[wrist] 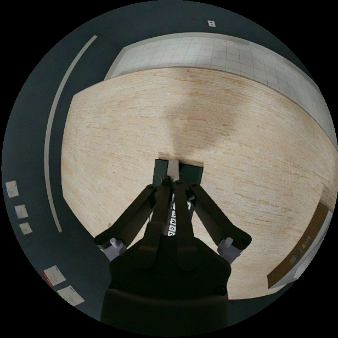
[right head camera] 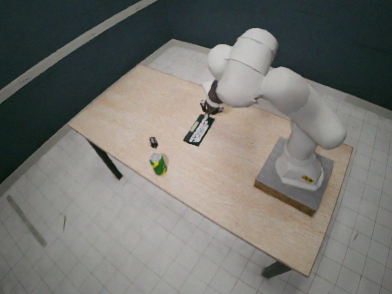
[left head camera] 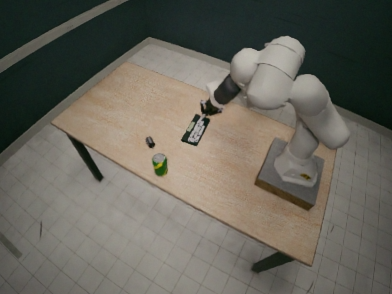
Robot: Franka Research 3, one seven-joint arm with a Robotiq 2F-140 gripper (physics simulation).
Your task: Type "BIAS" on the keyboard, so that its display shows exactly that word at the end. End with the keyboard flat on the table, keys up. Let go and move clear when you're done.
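The dark green keyboard (left head camera: 187, 140) (right head camera: 190, 140) (wrist: 193, 172) with white keys lies flat on the table, keys up. Its pale green display (left head camera: 190, 127) (right head camera: 194, 126) shows in both head views, but its text is too small to read; in the wrist view the display is hidden behind the fingers. My gripper (left head camera: 203, 116) (right head camera: 206, 116) (wrist: 173, 166) is shut and empty, pointing down at the keyboard's far end, with its tips at or just above the last keys. Whether they touch a key cannot be told. In the wrist view the fingers cover most of the keys.
A green and yellow can (left head camera: 160, 165) (right head camera: 158, 165) stands near the table's front edge. A small black and grey object (left head camera: 150, 142) (right head camera: 153, 142) lies behind it, left of the keyboard. The arm's grey base block (left head camera: 272, 167) (right head camera: 272, 170) stands at the table's right.
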